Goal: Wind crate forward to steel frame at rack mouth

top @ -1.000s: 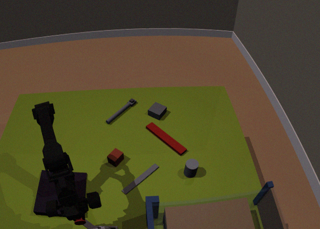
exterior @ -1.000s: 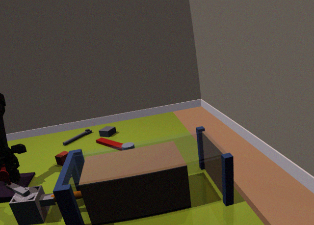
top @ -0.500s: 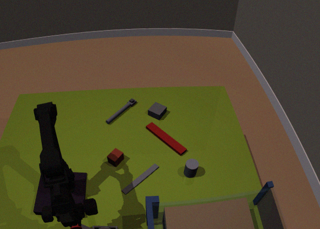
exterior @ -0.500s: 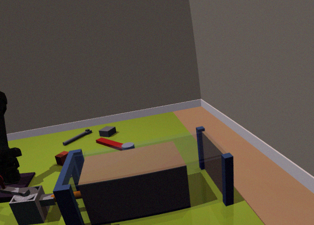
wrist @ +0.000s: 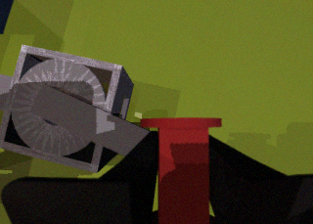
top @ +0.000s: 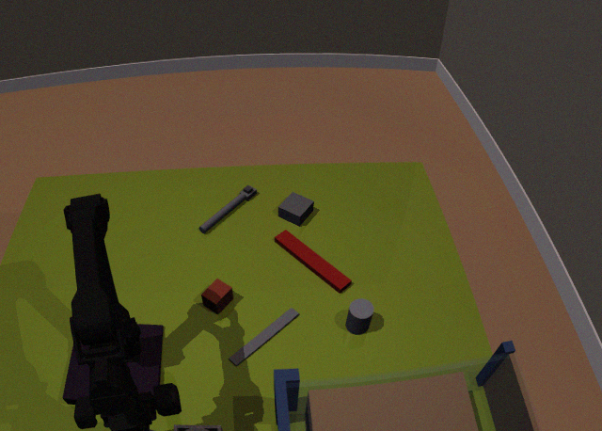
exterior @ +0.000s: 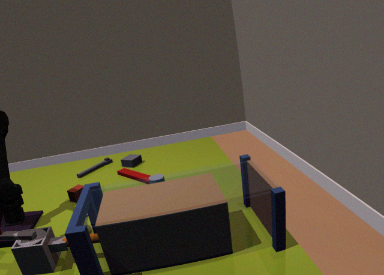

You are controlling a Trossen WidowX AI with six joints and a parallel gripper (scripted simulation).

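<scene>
The winch handle is 30 mm ahead of my gripper tip, 10 mm to the left of it and 30 mm below it. Round my gripper tip: red crank grip: 20 mm to the left; blue steel frame: 250 mm ahead, 40 mm to the right, 20 mm below; grey winch: 80 mm ahead, 20 mm to the right, 100 mm below.
</scene>
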